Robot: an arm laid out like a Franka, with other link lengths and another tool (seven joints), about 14 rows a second.
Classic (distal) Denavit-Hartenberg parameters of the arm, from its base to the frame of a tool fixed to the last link. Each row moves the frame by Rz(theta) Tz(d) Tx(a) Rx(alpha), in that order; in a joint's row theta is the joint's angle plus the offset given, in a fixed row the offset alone. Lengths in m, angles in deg.
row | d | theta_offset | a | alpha
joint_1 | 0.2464 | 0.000 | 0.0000 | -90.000
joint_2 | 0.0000 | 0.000 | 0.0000 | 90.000
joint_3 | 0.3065 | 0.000 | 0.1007 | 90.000
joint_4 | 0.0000 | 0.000 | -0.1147 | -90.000
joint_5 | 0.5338 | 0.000 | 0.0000 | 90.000
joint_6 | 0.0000 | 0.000 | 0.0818 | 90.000
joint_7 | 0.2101 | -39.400 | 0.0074 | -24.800
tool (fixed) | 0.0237 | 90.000 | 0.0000 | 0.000
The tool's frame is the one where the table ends.
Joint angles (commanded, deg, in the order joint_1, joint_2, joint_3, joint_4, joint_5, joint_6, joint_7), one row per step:
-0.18 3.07 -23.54 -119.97 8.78 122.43 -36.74
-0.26 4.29 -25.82 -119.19 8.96 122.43 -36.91
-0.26 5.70 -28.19 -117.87 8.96 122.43 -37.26
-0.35 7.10 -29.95 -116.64 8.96 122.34 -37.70
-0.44 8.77 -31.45 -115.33 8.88 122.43 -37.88
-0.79 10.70 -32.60 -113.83 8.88 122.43 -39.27
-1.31 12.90 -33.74 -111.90 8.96 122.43 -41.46
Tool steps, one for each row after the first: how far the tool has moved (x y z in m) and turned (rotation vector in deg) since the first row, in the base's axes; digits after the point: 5 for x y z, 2 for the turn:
-0.00866 -0.02943 -0.00519 -0.34 0.43 -2.26
-0.01570 -0.06084 -0.00639 -1.15 0.63 -4.23
-0.02179 -0.08565 -0.00837 -1.91 0.99 -5.55
-0.02667 -0.10830 -0.01204 -2.91 1.46 -6.82
-0.03107 -0.12970 -0.01670 -3.94 2.02 -6.78
-0.03479 -0.15371 -0.01956 -5.21 2.45 -6.05

